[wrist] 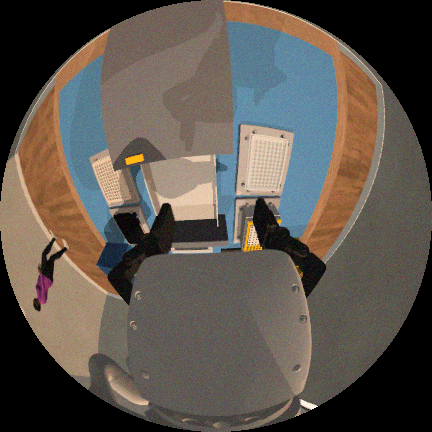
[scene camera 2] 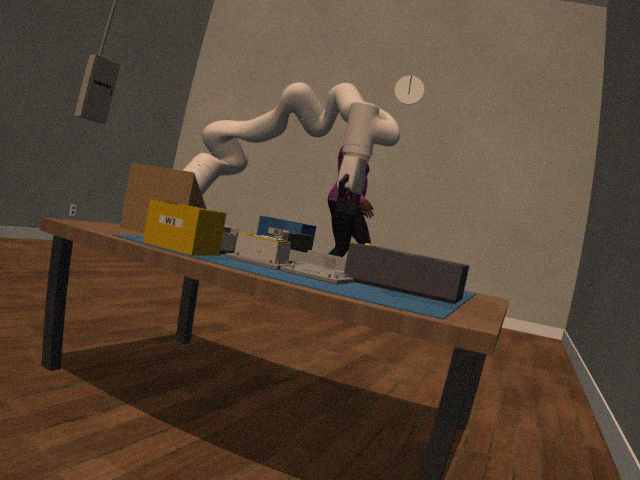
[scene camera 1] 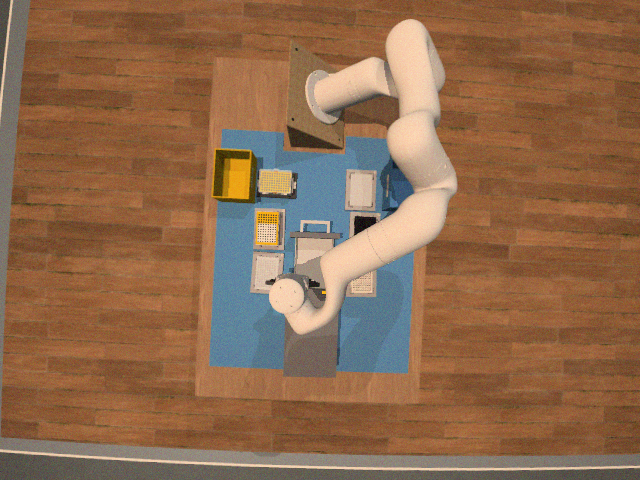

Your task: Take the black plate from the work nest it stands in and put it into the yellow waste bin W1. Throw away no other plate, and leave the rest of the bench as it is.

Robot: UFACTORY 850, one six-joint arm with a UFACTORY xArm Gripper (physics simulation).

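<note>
The black plate (scene camera 1: 364,222) (wrist: 131,226) lies in its light grey work nest (scene camera 1: 352,227) (wrist: 142,212), in the right column of nests in scene camera 1; the arm covers its lower part there. The yellow waste bin W1 (scene camera 1: 237,178) (scene camera 2: 170,235) stands at the left edge of the blue mat. My gripper (scene camera 1: 292,282) (scene camera 2: 349,205) (wrist: 213,211) is open and empty, with its fingers wide apart. It hangs above the bench near the lower left nest, pointing down, well away from the black plate and from the bin.
A grey housing (scene camera 1: 310,356) (scene camera 2: 405,271) (wrist: 165,120) has a pale drawer (wrist: 187,200) open toward the arm base. White plates (scene camera 1: 360,189) (wrist: 267,162) and a yellow-white plate (scene camera 1: 266,227) sit in other nests. A yellow-topped plate (scene camera 1: 275,181) stands beside W1. A blue bin (scene camera 1: 397,192) (wrist: 112,256) is opposite.
</note>
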